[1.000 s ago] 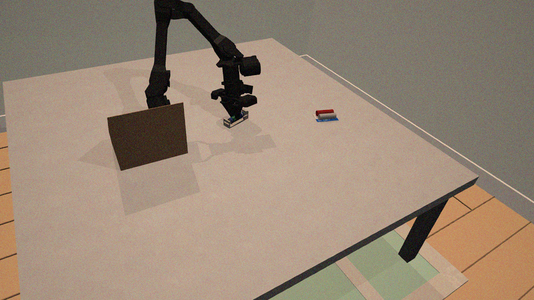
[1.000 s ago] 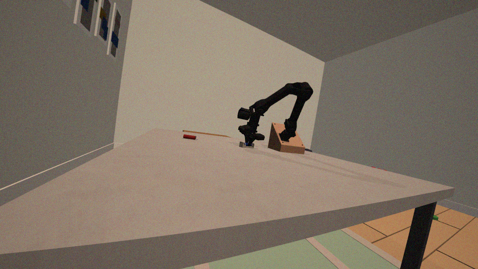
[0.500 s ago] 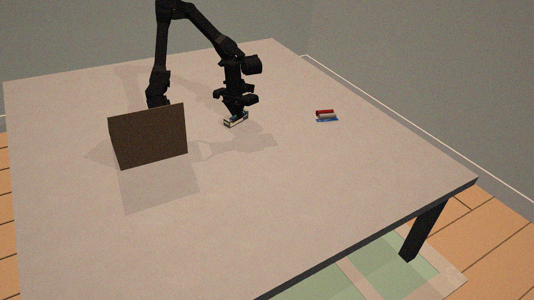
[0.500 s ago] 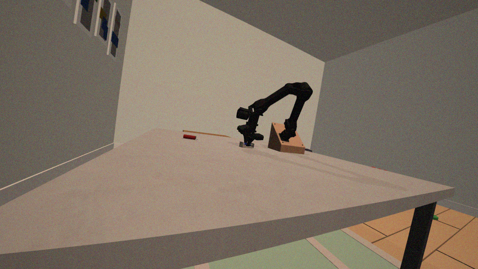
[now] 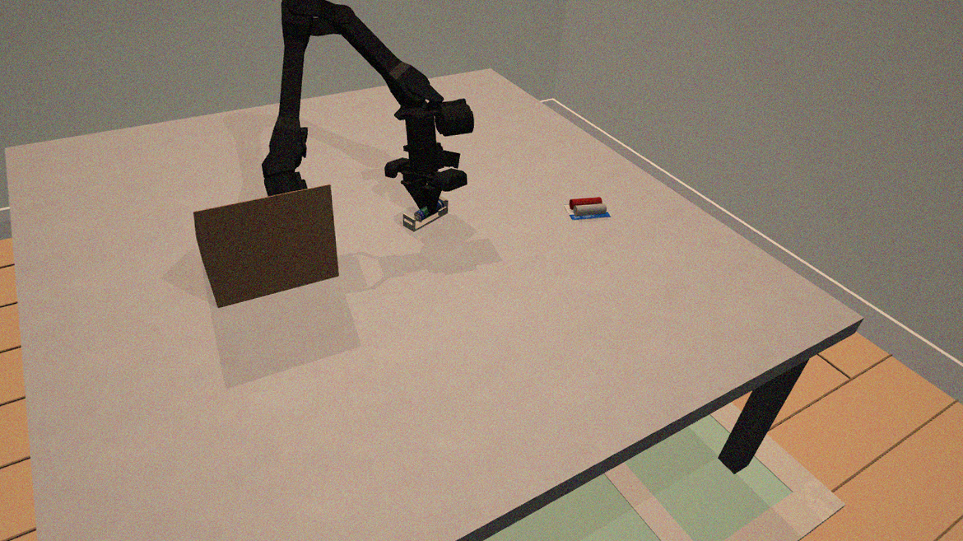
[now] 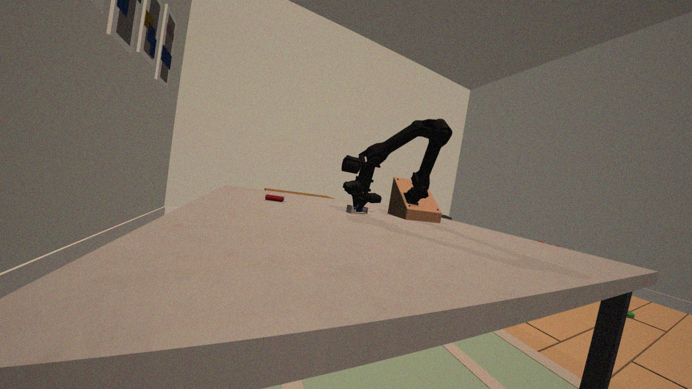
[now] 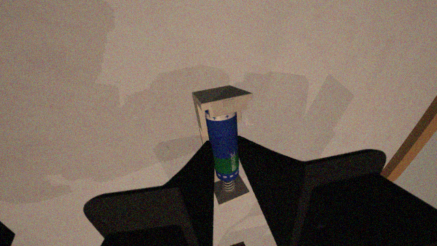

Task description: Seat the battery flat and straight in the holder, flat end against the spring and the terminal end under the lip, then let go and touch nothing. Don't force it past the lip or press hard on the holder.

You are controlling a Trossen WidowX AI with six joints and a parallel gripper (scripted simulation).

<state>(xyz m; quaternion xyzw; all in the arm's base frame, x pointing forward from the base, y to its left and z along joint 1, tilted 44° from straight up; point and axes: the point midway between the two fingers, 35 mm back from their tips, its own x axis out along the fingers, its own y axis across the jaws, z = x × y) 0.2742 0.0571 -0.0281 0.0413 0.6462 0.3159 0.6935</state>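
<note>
The battery is right at my gripper tip.
</note>
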